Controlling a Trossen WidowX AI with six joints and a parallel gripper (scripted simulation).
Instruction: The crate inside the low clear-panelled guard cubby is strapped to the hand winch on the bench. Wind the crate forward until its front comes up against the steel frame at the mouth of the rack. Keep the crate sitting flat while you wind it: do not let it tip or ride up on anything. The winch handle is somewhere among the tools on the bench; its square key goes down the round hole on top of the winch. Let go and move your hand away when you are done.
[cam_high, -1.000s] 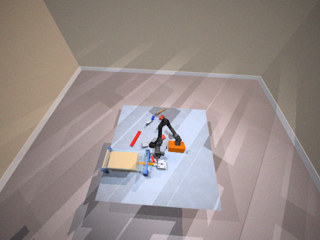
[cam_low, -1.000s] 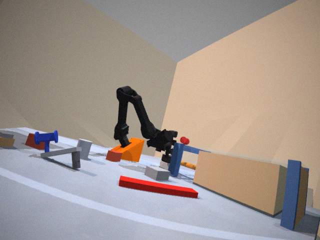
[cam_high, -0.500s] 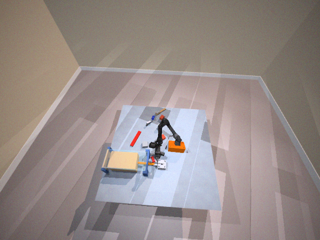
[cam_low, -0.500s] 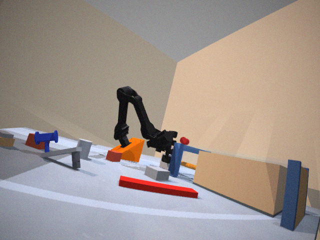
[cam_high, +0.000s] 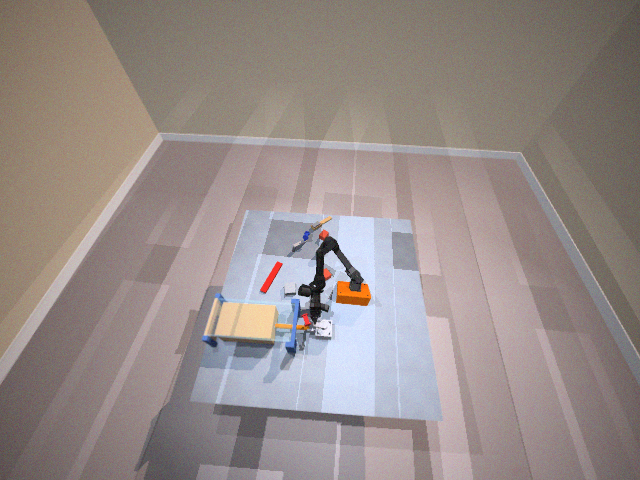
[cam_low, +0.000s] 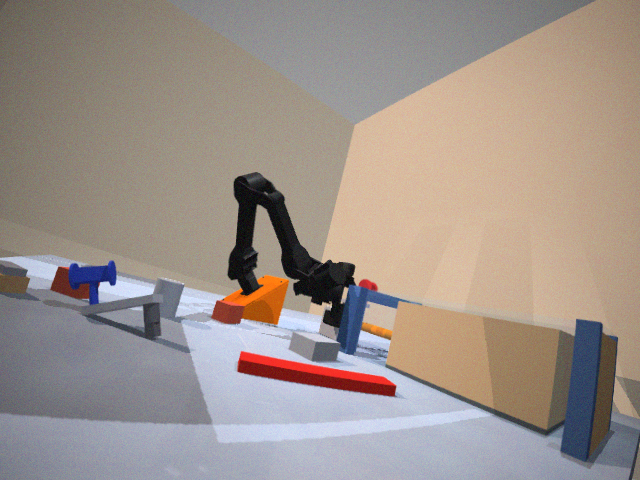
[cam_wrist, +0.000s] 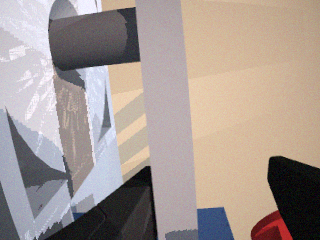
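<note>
My gripper tip is now 5 cm short of the red knob, 3 cm below it and 2 cm to the left of it. From my gripper tip the other things lie so: blue frame (11 cm ahead, 3 cm below, 1 cm to the right); winch (10 cm below, 7 cm behind, 1 cm to the right); red-knobbed winch handle (1 cm to the right, 1 cm ahead).
</note>
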